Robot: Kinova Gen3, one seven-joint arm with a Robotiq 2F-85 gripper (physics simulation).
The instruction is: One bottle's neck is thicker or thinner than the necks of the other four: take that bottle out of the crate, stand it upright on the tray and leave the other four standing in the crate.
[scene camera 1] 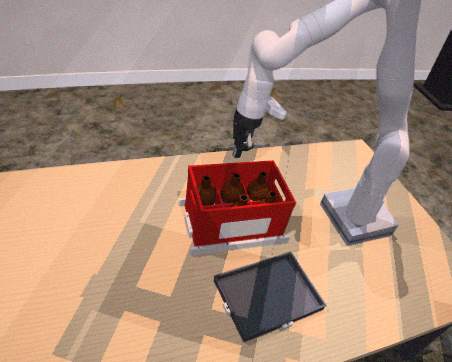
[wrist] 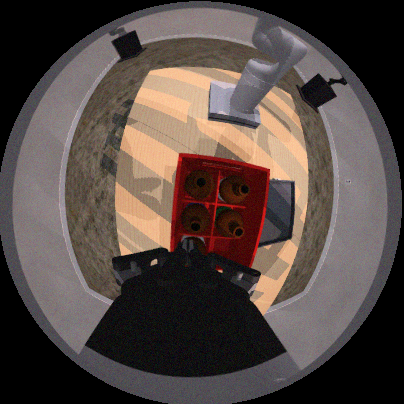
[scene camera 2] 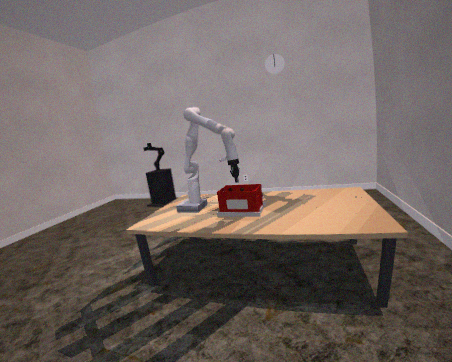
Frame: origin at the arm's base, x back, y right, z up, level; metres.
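Seen in the pictures: gripper, between the fingertips: [scene camera 1: 235, 156] [wrist: 187, 245] [scene camera 2: 237, 182]; arm's base, origin of its link: [scene camera 1: 358, 214] [wrist: 241, 103] [scene camera 2: 195, 201].
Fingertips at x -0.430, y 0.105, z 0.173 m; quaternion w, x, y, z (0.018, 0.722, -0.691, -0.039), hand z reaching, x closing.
Observation:
Offsets run from my fingertips to a thing's top centre. "spot": to the spot under its first point. Level surfaces: height alone.
A red crate @(dx +0.011, dy -0.058, dz -0.053 m) [scene camera 1: 206, 223] [scene camera 2: 255, 201] [wrist: 260, 210] stands on the wooden table @(dz -0.227 m) [scene camera 1: 99, 223] and holds several brown bottles, all upright. Three stand in the back row @(spot: dx -0.081, dy -0.032, dz -0.100 m) [scene camera 1: 206, 190] [scene camera 1: 233, 188] [scene camera 1: 260, 184] and two in the front @(spot: dx +0.005, dy -0.110, dz -0.064 m) [scene camera 1: 242, 199] @(spot: dx +0.093, dy -0.104, dz -0.065 m) [scene camera 1: 271, 196]. The wrist view shows four of them @(dx +0.096, dy -0.006, dz -0.065 m) [wrist: 199, 183] @(dx +0.100, dy -0.095, dz -0.065 m) [wrist: 234, 188] @(dx +0.010, dy -0.011, dz -0.065 m) [wrist: 195, 219] @(dx +0.011, dy -0.102, dz -0.065 m) [wrist: 230, 223]; a fifth @(dx -0.082, dy -0.017, dz -0.065 m) [wrist: 195, 242] is mostly hidden under my fingers. My gripper [scene camera 1: 239, 152] [scene camera 2: 236, 178] [wrist: 187, 245] is shut and empty, hanging above the crate's back edge. The dark tray @(spot: dx +0.056, dy -0.325, dz -0.222 m) [scene camera 1: 268, 294] [wrist: 281, 210] lies empty in front of the crate.
The arm's grey base plate [scene camera 1: 357, 219] [wrist: 225, 109] sits on the table to the right of the crate. A black pedestal with a small arm [scene camera 2: 160, 184] stands on the floor behind the table.

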